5 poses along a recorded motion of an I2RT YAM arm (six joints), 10 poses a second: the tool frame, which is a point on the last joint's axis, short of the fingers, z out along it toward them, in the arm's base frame.
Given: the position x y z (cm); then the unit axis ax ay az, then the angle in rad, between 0 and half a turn.
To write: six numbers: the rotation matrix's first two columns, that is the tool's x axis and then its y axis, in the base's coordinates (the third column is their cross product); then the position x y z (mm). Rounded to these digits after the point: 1 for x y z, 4 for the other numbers.
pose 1, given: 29.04 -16.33 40.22 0.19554 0.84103 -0.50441 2.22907
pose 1, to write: -0.5501 -0.1340 -0.8243 0.6641 0.5283 -0.5291 290.4 -163.3 402.2
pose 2, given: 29.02 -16.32 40.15 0.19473 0.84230 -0.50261 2.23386
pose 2, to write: -0.5543 -0.1311 -0.8219 0.6611 0.5306 -0.5305 290.2 -163.2 401.5
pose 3, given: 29.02 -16.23 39.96 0.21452 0.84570 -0.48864 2.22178
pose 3, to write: -0.5321 -0.0974 -0.8411 0.6801 0.5426 -0.4930 290.2 -162.3 399.6
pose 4, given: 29.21 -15.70 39.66 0.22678 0.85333 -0.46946 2.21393
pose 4, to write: -0.5174 -0.0661 -0.8532 0.6852 0.5652 -0.4594 292.1 -157.0 396.6
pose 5, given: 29.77 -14.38 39.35 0.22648 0.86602 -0.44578 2.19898
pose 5, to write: -0.5062 -0.0493 -0.8610 0.6721 0.6031 -0.4297 297.7 -143.8 393.5
